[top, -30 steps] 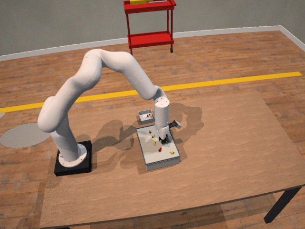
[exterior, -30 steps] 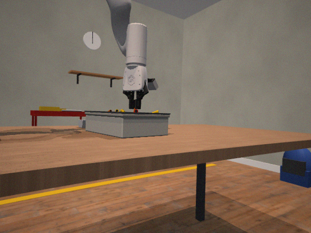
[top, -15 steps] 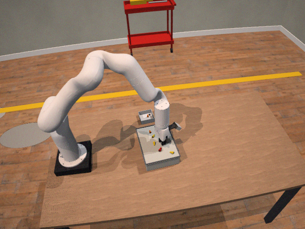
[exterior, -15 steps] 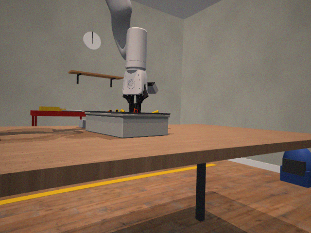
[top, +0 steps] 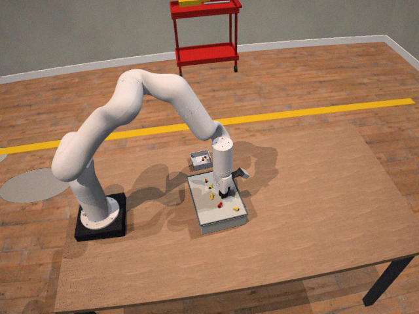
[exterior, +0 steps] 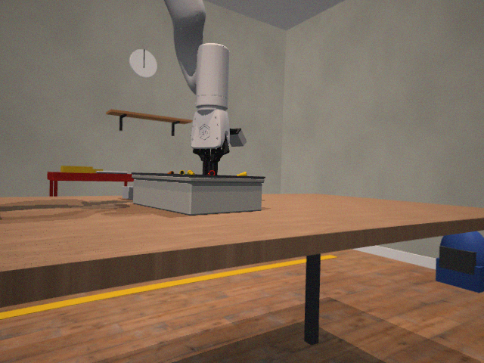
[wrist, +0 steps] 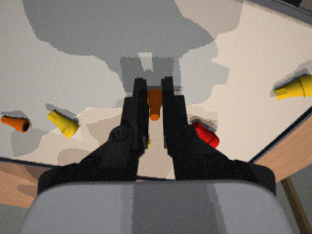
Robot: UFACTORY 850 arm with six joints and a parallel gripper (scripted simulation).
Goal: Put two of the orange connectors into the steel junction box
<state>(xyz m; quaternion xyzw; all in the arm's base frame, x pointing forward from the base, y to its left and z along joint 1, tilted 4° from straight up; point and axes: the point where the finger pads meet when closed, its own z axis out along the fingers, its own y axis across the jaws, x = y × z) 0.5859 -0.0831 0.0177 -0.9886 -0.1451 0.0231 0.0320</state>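
The grey tool case lies 3 cm behind my hand, 2 cm to the left of it and 4 cm below it. From my hand the other things lie so: red connector: 3 cm behind, 5 cm to the right, 1 cm below.
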